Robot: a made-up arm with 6 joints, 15 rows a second.
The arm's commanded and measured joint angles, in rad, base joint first. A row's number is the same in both.
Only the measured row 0 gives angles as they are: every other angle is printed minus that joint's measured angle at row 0.
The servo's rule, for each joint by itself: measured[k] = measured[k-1] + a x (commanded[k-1-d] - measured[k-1]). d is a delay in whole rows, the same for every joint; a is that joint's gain. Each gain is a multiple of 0.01, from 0.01 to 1. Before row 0 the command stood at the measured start. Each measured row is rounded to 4 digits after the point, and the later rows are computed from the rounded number. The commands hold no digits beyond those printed.
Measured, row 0: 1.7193 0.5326 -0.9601 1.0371 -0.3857 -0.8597
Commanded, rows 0 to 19: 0.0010 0.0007 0.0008 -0.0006 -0.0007 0.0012; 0.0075 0.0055 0.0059 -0.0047 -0.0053 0.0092; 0.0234 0.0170 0.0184 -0.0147 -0.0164 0.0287; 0.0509 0.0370 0.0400 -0.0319 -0.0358 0.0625; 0.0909 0.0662 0.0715 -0.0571 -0.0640 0.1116; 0.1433 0.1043 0.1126 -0.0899 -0.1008 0.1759; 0.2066 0.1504 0.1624 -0.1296 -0.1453 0.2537; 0.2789 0.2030 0.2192 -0.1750 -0.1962 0.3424; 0.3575 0.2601 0.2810 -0.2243 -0.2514 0.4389; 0.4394 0.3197 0.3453 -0.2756 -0.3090 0.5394; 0.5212 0.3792 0.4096 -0.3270 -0.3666 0.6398; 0.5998 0.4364 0.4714 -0.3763 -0.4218 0.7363; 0.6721 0.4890 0.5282 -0.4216 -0.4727 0.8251; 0.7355 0.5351 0.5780 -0.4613 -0.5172 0.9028; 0.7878 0.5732 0.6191 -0.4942 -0.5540 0.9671; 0.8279 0.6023 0.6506 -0.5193 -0.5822 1.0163; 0.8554 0.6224 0.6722 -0.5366 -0.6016 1.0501; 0.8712 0.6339 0.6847 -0.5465 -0.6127 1.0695; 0.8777 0.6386 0.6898 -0.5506 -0.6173 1.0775; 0.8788 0.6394 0.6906 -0.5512 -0.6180 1.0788
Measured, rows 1 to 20: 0.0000 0.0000 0.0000 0.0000 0.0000 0.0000; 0.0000 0.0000 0.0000 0.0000 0.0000 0.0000; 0.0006 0.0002 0.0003 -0.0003 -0.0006 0.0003; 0.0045 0.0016 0.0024 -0.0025 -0.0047 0.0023; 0.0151 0.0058 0.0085 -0.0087 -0.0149 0.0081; 0.0351 0.0142 0.0205 -0.0205 -0.0331 0.0201; 0.0663 0.0282 0.0399 -0.0392 -0.0600 0.0402; 0.1094 0.0487 0.0675 -0.0651 -0.0955 0.0701; 0.1638 0.0762 0.1036 -0.0980 -0.1388 0.1105; 0.2283 0.1104 0.1475 -0.1373 -0.1887 0.1615; 0.3007 0.1508 0.1982 -0.1817 -0.2432 0.2225; 0.3784 0.1964 0.2541 -0.2296 -0.3004 0.2922; 0.4584 0.2458 0.3132 -0.2793 -0.3580 0.3687; 0.5376 0.2973 0.3733 -0.3288 -0.4135 0.4496; 0.6129 0.3491 0.4322 -0.3761 -0.4650 0.5322; 0.6816 0.3993 0.4876 -0.4196 -0.5104 0.6137; 0.7411 0.4463 0.5376 -0.4576 -0.5483 0.6914; 0.7897 0.4884 0.5805 -0.4891 -0.5778 0.7629; 0.8265 0.5246 0.6153 -0.5133 -0.5985 0.8261; 0.8515 0.5541 0.6417 -0.5302 -0.6109 0.8796
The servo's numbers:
d 2
a 0.56 0.27 0.38 0.51 0.87 0.22

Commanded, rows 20 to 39: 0.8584 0.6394 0.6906 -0.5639 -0.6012 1.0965; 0.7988 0.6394 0.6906 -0.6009 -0.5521 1.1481; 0.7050 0.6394 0.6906 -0.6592 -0.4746 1.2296; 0.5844 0.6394 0.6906 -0.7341 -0.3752 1.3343; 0.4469 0.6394 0.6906 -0.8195 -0.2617 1.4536; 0.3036 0.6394 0.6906 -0.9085 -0.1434 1.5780; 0.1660 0.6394 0.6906 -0.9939 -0.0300 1.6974; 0.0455 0.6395 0.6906 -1.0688 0.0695 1.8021; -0.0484 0.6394 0.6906 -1.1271 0.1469 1.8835; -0.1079 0.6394 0.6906 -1.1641 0.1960 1.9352; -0.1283 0.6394 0.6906 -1.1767 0.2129 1.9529; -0.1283 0.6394 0.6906 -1.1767 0.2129 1.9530; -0.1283 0.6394 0.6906 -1.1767 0.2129 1.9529; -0.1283 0.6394 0.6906 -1.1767 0.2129 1.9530; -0.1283 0.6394 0.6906 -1.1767 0.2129 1.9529; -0.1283 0.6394 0.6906 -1.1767 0.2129 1.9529; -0.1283 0.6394 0.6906 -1.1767 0.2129 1.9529; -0.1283 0.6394 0.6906 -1.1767 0.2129 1.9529; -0.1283 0.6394 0.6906 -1.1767 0.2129 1.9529; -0.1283 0.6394 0.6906 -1.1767 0.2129 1.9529
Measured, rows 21 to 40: 0.8662 0.5769 0.6600 -0.5406 -0.6165 0.9231; 0.8733 0.5938 0.6716 -0.5460 -0.6178 0.9574; 0.8650 0.6061 0.6788 -0.5551 -0.6034 0.9880; 0.8279 0.6151 0.6833 -0.5785 -0.5588 1.0232; 0.7591 0.6217 0.6861 -0.6197 -0.4855 1.0686; 0.6613 0.6265 0.6878 -0.6780 -0.3895 1.1271; 0.5412 0.6300 0.6889 -0.7502 -0.2783 1.1989; 0.4081 0.6325 0.6895 -0.8309 -0.1609 1.2823; 0.2725 0.6344 0.6899 -0.9140 -0.0470 1.3736; 0.1454 0.6358 0.6902 -0.9929 0.0544 1.4679; 0.0369 0.6368 0.6904 -1.0613 0.1349 1.5593; -0.0442 0.6375 0.6905 -1.1137 0.1881 1.6420; -0.0913 0.6380 0.6905 -1.1458 0.2097 1.7104; -0.1120 0.6384 0.6905 -1.1616 0.2125 1.7638; -0.1211 0.6387 0.6905 -1.1693 0.2128 1.8054; -0.1251 0.6389 0.6905 -1.1731 0.2129 1.8379; -0.1269 0.6390 0.6905 -1.1749 0.2129 1.8632; -0.1277 0.6391 0.6905 -1.1758 0.2129 1.8829; -0.1280 0.6392 0.6905 -1.1763 0.2129 1.8983; -0.1282 0.6393 0.6905 -1.1765 0.2129 1.9103
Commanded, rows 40 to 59: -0.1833 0.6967 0.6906 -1.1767 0.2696 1.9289; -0.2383 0.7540 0.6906 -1.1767 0.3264 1.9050; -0.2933 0.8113 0.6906 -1.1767 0.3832 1.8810; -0.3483 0.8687 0.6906 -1.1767 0.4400 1.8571; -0.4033 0.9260 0.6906 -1.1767 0.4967 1.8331; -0.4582 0.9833 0.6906 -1.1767 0.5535 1.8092; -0.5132 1.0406 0.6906 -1.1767 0.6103 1.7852; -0.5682 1.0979 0.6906 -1.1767 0.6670 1.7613; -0.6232 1.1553 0.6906 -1.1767 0.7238 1.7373; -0.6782 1.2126 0.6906 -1.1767 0.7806 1.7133; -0.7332 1.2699 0.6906 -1.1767 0.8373 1.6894; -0.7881 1.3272 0.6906 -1.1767 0.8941 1.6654; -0.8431 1.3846 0.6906 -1.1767 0.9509 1.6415; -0.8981 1.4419 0.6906 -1.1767 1.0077 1.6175; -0.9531 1.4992 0.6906 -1.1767 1.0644 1.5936; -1.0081 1.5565 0.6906 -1.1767 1.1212 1.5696; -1.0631 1.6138 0.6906 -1.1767 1.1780 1.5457; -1.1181 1.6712 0.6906 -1.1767 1.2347 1.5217; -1.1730 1.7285 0.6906 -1.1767 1.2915 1.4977; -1.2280 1.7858 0.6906 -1.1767 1.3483 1.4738
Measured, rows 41 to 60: -0.1283 0.6393 0.6905 -1.1766 0.2129 1.9197; -0.1283 0.6393 0.6905 -1.1767 0.2129 1.9270; -0.1591 0.6548 0.6905 -1.1767 0.2622 1.9274; -0.2035 0.6816 0.6905 -1.1767 0.3181 1.9225; -0.2538 0.7166 0.6905 -1.1767 0.3747 1.9134; -0.3067 0.7577 0.6905 -1.1767 0.4315 1.9010; -0.3608 0.8031 0.6905 -1.1767 0.4882 1.8861; -0.4153 0.8518 0.6905 -1.1767 0.5450 1.8692; -0.4701 0.9028 0.6905 -1.1767 0.6018 1.8507; -0.5250 0.9555 0.6905 -1.1767 0.6585 1.8310; -0.5800 1.0094 0.6905 -1.1767 0.7153 1.8104; -0.6350 1.0643 0.6905 -1.1767 0.7721 1.7890; -0.6900 1.1198 0.6905 -1.1767 0.8288 1.7671; -0.7449 1.1758 0.6905 -1.1767 0.8856 1.7447; -0.7999 1.2322 0.6905 -1.1767 0.9424 1.7220; -0.8549 1.2888 0.6905 -1.1767 0.9992 1.6990; -0.9099 1.3456 0.6905 -1.1767 1.0559 1.6758; -0.9649 1.4025 0.6905 -1.1767 1.1127 1.6524; -1.0199 1.4596 0.6905 -1.1767 1.1695 1.6289; -1.0749 1.5167 0.6905 -1.1767 1.2262 1.6053
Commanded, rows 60 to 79: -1.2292 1.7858 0.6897 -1.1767 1.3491 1.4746; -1.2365 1.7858 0.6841 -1.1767 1.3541 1.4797; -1.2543 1.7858 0.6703 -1.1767 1.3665 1.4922; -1.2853 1.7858 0.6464 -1.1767 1.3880 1.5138; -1.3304 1.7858 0.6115 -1.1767 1.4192 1.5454; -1.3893 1.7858 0.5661 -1.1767 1.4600 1.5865; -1.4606 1.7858 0.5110 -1.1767 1.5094 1.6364; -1.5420 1.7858 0.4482 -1.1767 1.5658 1.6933; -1.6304 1.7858 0.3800 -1.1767 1.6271 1.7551; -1.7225 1.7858 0.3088 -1.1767 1.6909 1.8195; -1.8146 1.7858 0.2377 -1.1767 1.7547 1.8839; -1.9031 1.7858 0.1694 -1.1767 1.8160 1.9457; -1.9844 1.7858 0.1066 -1.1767 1.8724 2.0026; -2.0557 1.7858 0.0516 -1.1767 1.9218 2.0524; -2.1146 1.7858 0.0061 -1.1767 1.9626 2.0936; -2.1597 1.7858 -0.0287 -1.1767 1.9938 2.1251; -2.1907 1.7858 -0.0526 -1.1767 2.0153 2.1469; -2.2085 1.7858 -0.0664 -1.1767 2.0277 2.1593; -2.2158 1.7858 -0.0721 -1.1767 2.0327 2.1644; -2.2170 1.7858 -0.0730 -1.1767 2.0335 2.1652
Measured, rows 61 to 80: -1.1298 1.5739 0.6905 -1.1767 1.2830 1.5816; -1.1848 1.6311 0.6905 -1.1767 1.3398 1.5579; -1.2097 1.6729 0.6902 -1.1767 1.3479 1.5396; -1.2247 1.7034 0.6879 -1.1767 1.3533 1.5264; -1.2413 1.7256 0.6812 -1.1767 1.3648 1.5189; -1.2659 1.7419 0.6680 -1.1767 1.3850 1.5178; -1.3020 1.7538 0.6465 -1.1767 1.4148 1.5239; -1.3509 1.7624 0.6159 -1.1767 1.4541 1.5377; -1.4123 1.7687 0.5760 -1.1767 1.5022 1.5594; -1.4849 1.7733 0.5274 -1.1767 1.5575 1.5889; -1.5664 1.7767 0.4714 -1.1767 1.6181 1.6255; -1.6538 1.7792 0.4096 -1.1767 1.6814 1.6682; -1.7438 1.7810 0.3443 -1.1767 1.7452 1.7157; -1.8330 1.7823 0.2778 -1.1767 1.8068 1.7663; -1.9178 1.7832 0.2127 -1.1767 1.8639 1.8183; -1.9950 1.7839 0.1515 -1.1767 1.9143 1.8698; -2.0620 1.7844 0.0962 -1.1767 1.9563 1.9190; -2.1167 1.7848 0.0487 -1.1767 1.9889 1.9643; -2.1581 1.7851 0.0102 -1.1767 2.0119 2.0045; -2.1863 1.7853 -0.0189 -1.1767 2.0256 2.0386
